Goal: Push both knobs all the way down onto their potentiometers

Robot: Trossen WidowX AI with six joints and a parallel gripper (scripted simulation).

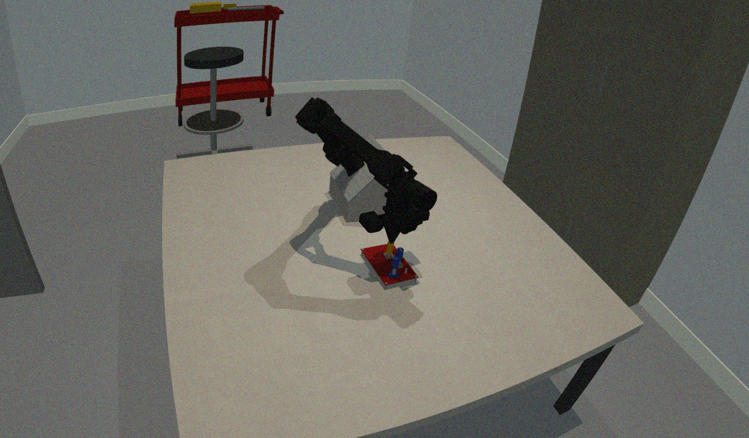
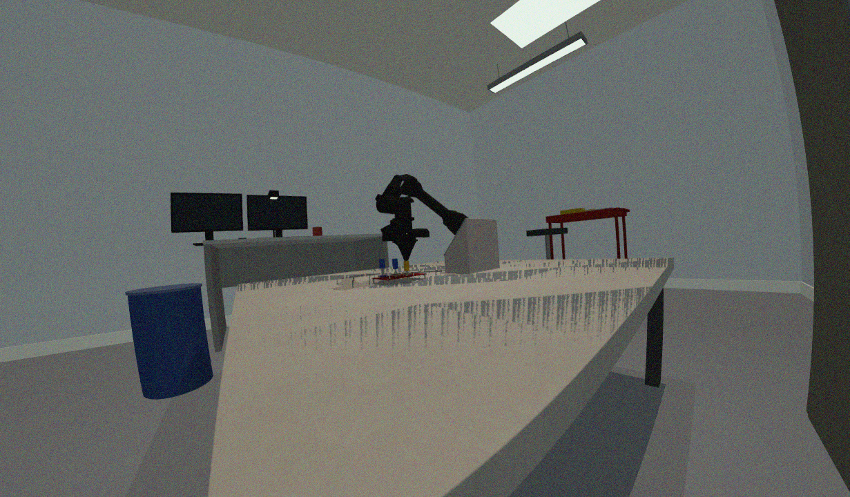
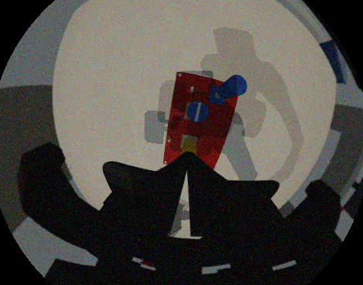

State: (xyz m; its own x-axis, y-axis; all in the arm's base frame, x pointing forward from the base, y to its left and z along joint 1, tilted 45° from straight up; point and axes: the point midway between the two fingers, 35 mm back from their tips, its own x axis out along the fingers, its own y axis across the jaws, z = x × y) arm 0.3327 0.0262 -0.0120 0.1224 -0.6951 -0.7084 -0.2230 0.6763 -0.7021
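Right now my gripper tip is 50 mm short of the blue knob and 10 mm to the right of it. The rest, counted from my gripper tip: yellow knob: 20 mm below.
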